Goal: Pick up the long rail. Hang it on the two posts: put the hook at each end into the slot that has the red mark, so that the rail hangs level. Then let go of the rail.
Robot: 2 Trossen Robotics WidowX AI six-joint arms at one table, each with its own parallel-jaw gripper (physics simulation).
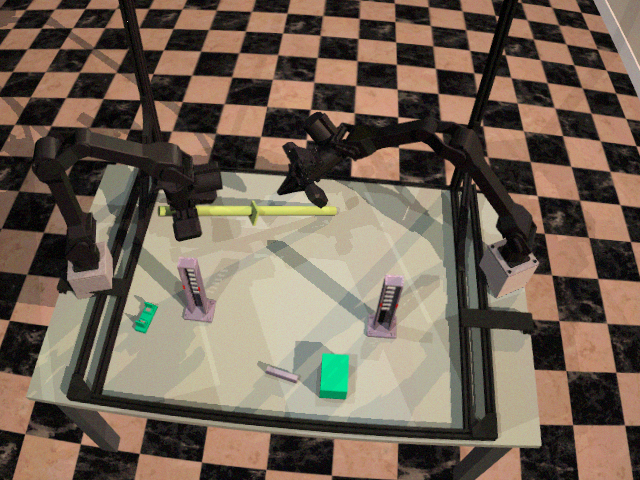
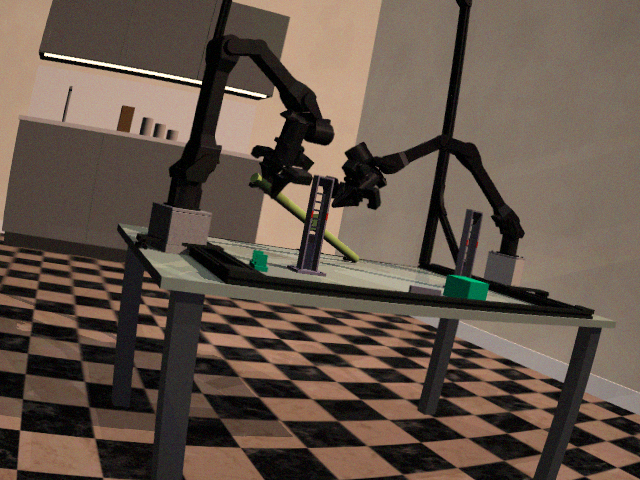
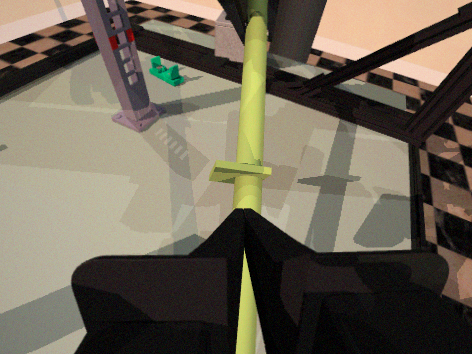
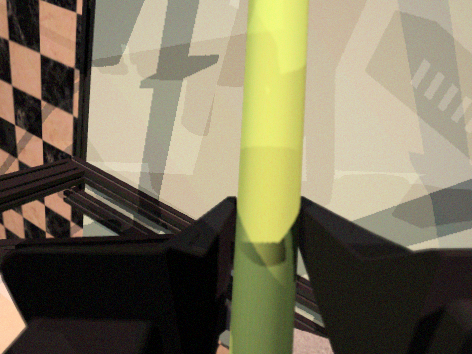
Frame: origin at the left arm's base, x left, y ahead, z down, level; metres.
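Seen in the pictures: left gripper, fingertip midpoint: [image 1: 278,193] [image 2: 332,206] [image 3: 242,216]; right gripper, fingertip midpoint: [image 1: 186,213] [image 2: 269,196] [image 3: 258,43] [image 4: 264,205]; left arm's base, origin of the base link: [image 1: 513,254] [image 2: 507,254]; right arm's base, origin of the base link: [image 1: 86,260] [image 2: 181,207].
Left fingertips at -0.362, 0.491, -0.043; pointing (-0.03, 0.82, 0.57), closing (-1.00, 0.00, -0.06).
Observation:
Offsets run from my left fingertips to a thing's top centre, as dx, dy, dz. "spot": to the spot under its first point.
The long yellow-green rail [image 1: 285,210] [image 2: 294,210] [image 3: 250,105] [image 4: 270,105] has a small flat tab at its middle. My right gripper [image 1: 182,214] [image 2: 270,183] [image 4: 264,205] is shut on the rail near one end and holds that end up. The rail slopes down, and its other end rests on the table. My left gripper [image 1: 304,188] [image 2: 353,200] [image 3: 242,216] is shut on nothing and hovers just above the rail's lower part. Two purple slotted posts @(+0.158, +0.271, -0.063) [image 1: 191,286] @(+0.366, -0.127, -0.063) [image 1: 387,302] @(spot: +0.009, +0.072, +0.055) [image 2: 315,224] [image 2: 470,243] [image 3: 123,63] stand nearer the front, each with a red mark @(spot: +0.153, +0.251, +0.023) [image 3: 113,42].
A green block @(+0.450, +0.039, +0.103) [image 1: 334,374] [image 2: 466,287] and a small purple bar @(+0.395, +0.145, +0.134) [image 1: 282,373] [image 2: 425,290] lie near the front edge. A green bracket @(+0.133, +0.405, +0.119) [image 1: 145,316] [image 2: 259,261] [image 3: 164,71] lies at the left. A black frame [image 1: 290,419] borders the table top. Tall black stand poles rise at the back corners.

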